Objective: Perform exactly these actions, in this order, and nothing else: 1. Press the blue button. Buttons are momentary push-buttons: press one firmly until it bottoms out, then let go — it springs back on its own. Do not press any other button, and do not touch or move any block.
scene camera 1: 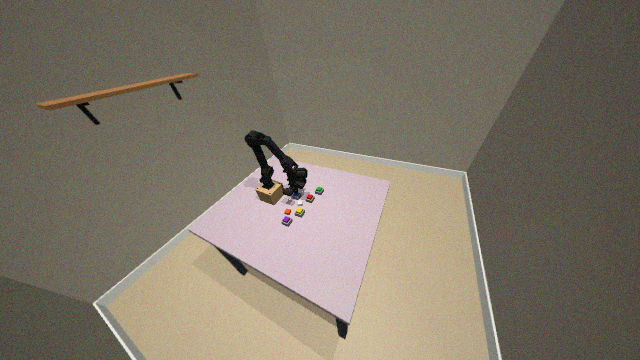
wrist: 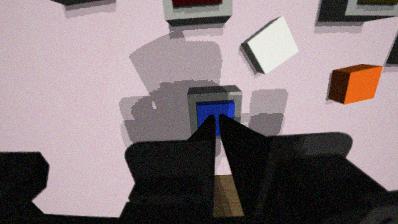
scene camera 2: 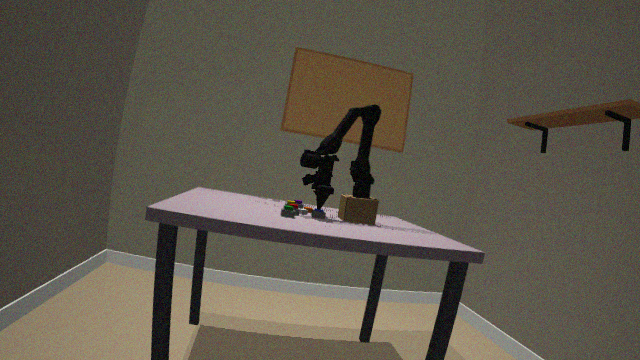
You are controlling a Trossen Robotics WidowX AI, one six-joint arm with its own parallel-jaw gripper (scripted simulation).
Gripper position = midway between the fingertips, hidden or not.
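Note:
I can see an orange block (wrist: pixel 355 83), and there is a white block (wrist: pixel 273 44) as well. My own gripper (wrist: pixel 216 119) is visible too.

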